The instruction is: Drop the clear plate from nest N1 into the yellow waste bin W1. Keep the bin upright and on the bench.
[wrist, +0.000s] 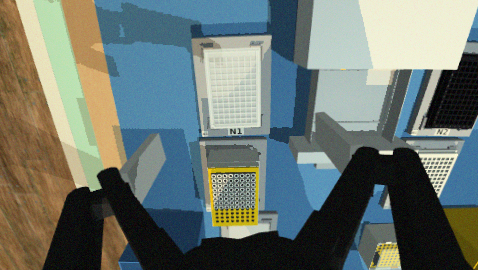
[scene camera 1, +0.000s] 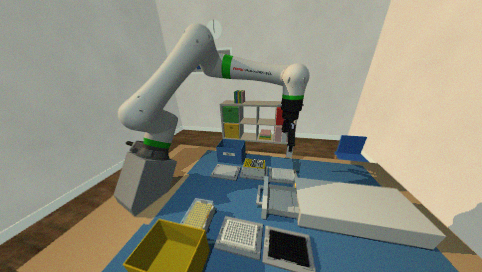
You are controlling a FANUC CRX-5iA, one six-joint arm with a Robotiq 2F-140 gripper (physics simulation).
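Frame: origin at the arm's base, x back, y right, z up, level; millimetres.
Where they show: gripper, fingertip midpoint: (wrist: 237,136) (scene camera 1: 285,149); arm's base, link origin: (scene camera 1: 153,156).
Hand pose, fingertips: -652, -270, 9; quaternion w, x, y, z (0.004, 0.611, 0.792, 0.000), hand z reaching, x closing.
Observation:
Each offset is from my fingertips to the top centre of the thing, as dx, dy, dz. "spot": to the spot under its first point.
The clear plate {-3, -5, -164} (scene camera 1: 283,173) (wrist: 233,87) is a pale, see-through gridded plate lying flat in grey nest N1 {-3, -5, -175} (wrist: 199,75), at the back of the bench. My gripper (scene camera 1: 290,153) (wrist: 237,136) is wide open and empty, pointing down above the bench's back part. In the wrist view its fingertips stand left and right of the N1 column, lower in the picture than the plate. The yellow waste bin W1 {+288, +547, -71} (scene camera 1: 201,246) (wrist: 462,227) stands upright at the front left in the scene view; part of it shows at the wrist view's right edge.
A white instrument (scene camera 1: 360,202) (wrist: 335,35) with an open drawer {spot: -20, +182, -177} (scene camera 1: 283,200) is beside N1. A yellow-topped rack {+168, +16, -114} (scene camera 1: 255,163) (wrist: 234,192) and blue bin {+365, -93, -71} (scene camera 1: 231,151) stand near N1. A white plate {+123, +393, -164} (scene camera 1: 240,234), black plate {-49, +378, -164} (scene camera 1: 287,248) and yellow tip box {spot: +286, +400, -121} (scene camera 1: 200,213) are nearer W1.

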